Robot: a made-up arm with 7 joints. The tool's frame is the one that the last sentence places. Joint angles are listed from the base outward.
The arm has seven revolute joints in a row. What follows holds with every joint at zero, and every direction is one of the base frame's.
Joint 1 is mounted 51 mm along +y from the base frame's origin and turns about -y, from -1.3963 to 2 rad.
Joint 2 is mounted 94 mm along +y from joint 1 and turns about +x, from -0.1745 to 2 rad.
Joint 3 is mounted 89 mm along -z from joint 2 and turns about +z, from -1.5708 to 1.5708 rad.
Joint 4 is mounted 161 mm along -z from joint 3 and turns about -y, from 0 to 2.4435 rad.
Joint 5 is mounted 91 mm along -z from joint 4 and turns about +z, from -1.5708 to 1.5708 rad.
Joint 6 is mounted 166 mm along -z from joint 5 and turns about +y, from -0.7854 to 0.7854 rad.
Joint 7 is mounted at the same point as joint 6 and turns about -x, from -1.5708 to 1.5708 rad.
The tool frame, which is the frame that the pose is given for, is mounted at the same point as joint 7; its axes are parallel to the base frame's.
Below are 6 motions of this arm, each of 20 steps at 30 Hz.
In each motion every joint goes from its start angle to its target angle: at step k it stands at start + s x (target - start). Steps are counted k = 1, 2, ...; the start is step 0. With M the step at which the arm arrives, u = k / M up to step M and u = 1 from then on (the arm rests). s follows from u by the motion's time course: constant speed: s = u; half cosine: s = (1 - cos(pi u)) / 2; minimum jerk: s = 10 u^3 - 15 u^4 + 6 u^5.
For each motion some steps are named. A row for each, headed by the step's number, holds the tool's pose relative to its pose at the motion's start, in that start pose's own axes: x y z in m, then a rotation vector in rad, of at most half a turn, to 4 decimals.
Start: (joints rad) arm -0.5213 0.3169 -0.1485 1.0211 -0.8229 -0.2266 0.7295
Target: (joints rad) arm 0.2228 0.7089 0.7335 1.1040 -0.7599 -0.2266 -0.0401
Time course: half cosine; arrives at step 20
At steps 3, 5, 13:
3: -0.0085 0.0233 0.0145 0.1170 0.0184 0.0106
5: -0.0215 0.0602 0.0424 0.3166 0.0466 0.0278
13: -0.0729 0.1902 0.2843 1.6222 0.1558 0.1505

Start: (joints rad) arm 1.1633 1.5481 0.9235 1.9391 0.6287 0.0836 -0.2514
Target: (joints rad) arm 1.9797 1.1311 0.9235 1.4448 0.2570 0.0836 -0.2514
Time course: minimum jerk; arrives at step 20
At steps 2, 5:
2: -0.0005 0.0021 0.0001 0.0103 0.0006 -0.0029
5: -0.0066 0.0246 0.0025 0.1238 0.0094 -0.0326

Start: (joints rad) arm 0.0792 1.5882 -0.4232 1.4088 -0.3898 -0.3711 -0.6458
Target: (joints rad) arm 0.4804 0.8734 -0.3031 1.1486 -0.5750 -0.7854 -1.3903
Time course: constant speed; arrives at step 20
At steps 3, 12, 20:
3: 0.0025 -0.0129 -0.0067 0.1961 0.0004 0.0694
12: 0.0198 -0.0490 -0.0438 0.7865 0.0143 0.2829
20: 0.0485 -0.0698 -0.0981 1.3035 0.0411 0.4976

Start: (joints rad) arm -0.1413 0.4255 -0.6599 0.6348 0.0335 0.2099 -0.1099
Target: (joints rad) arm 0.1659 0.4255 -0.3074 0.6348 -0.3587 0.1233 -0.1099
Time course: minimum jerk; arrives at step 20
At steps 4, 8, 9, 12, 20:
4: 0.0064 0.0085 -0.0014 0.0248 -0.0185 0.0009
8: 0.0339 0.0469 -0.0047 0.1365 -0.0968 0.0054
9: 0.0429 0.0603 -0.0047 0.1751 -0.1221 0.0071
12: 0.0690 0.1016 -0.0015 0.2941 -0.1946 0.0129
20: 0.0955 0.1487 0.0081 0.4303 -0.2676 0.0216

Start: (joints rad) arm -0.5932 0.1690 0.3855 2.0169 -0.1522 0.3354 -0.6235
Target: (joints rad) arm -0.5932 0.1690 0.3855 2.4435 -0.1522 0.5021 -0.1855
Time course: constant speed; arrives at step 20
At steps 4, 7, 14, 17, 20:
4: 0.0201 0.0074 0.0046 -0.0754 -0.0402 0.0317
7: 0.0347 0.0135 0.0089 -0.1321 -0.0721 0.0533
14: 0.0668 0.0299 0.0220 -0.2641 -0.1517 0.0966
17: 0.0796 0.0378 0.0288 -0.3205 -0.1880 0.1119
20: 0.0917 0.0460 0.0363 -0.3768 -0.2255 0.1252

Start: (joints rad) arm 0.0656 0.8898 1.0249 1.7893 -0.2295 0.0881 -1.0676
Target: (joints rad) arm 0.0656 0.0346 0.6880 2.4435 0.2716 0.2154 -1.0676
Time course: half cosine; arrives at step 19
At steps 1, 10, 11, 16, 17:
1: 0.0003 0.0006 0.0016 -0.0023 0.0064 0.0023
10: 0.0510 0.0514 0.0989 -0.1331 0.5490 0.2074
11: 0.0623 0.0599 0.1083 -0.1434 0.6371 0.2430
16: 0.1097 0.0932 0.1290 -0.1533 0.9837 0.3963
17: 0.1147 0.0967 0.1297 -0.1513 1.0198 0.4138

